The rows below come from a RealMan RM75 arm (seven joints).
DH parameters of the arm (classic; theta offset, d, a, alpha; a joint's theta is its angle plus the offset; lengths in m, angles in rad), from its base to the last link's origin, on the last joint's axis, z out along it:
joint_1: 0 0.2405 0 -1.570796
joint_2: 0 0 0 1.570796
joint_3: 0 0.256 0 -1.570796
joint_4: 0 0 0 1.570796
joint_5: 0 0.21 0 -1.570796
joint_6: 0 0 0 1.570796
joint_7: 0 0.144 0 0
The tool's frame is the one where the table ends.
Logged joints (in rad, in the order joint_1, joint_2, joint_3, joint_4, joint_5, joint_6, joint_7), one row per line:
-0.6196 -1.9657 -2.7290 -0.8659 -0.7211 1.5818 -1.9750
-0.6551 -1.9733 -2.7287 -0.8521 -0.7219 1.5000 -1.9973
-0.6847 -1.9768 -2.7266 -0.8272 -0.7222 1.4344 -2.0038
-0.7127 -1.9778 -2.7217 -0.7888 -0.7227 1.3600 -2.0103
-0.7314 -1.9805 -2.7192 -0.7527 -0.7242 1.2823 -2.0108
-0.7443 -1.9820 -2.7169 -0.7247 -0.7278 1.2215 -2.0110
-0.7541 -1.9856 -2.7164 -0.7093 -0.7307 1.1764 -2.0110
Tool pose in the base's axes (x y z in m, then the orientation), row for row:
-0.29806 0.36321 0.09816 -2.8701 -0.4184 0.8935
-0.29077 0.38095 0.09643 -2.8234 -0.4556 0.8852
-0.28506 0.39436 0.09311 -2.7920 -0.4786 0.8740
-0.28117 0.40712 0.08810 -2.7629 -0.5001 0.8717
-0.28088 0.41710 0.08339 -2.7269 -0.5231 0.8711
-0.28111 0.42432 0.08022 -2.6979 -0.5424 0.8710
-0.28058 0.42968 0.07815 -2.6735 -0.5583 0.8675
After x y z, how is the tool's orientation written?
As angles about the fixed x, y, z axes (roll, pitch, yaw), in radians.
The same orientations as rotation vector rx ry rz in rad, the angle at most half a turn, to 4 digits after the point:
-2.3988 -1.2359 -0.3573
-2.3430 -1.2191 -0.3715
-2.3103 -1.2029 -0.3807
-2.2741 -1.1977 -0.3866
-2.2298 -1.1945 -0.3888
-2.1932 -1.1929 -0.3911
-2.1649 -1.1883 -0.3939

